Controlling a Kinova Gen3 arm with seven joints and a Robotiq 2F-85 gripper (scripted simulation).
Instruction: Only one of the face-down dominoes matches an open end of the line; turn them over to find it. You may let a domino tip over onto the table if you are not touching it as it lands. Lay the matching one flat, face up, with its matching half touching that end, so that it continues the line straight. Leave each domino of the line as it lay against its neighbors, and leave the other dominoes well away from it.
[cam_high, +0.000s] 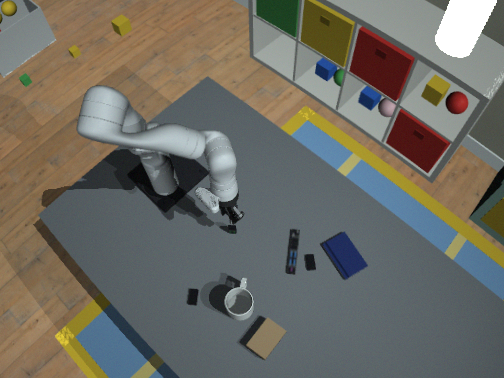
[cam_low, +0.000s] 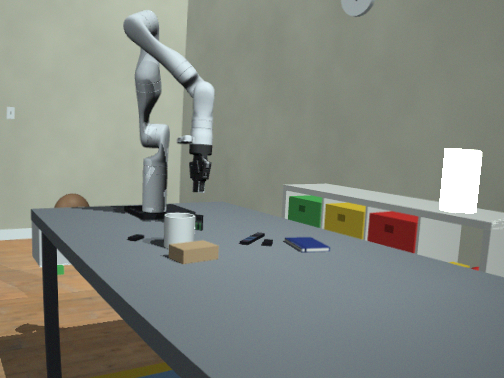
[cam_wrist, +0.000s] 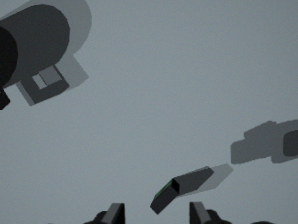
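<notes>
Now: the dark domino 12 cm below my hand. Also, from my hand: white mug: 20 cm ahead, 16 cm to the right, 10 cm below; cardboard box: 33 cm ahead, 18 cm to the right, 13 cm below.
</notes>
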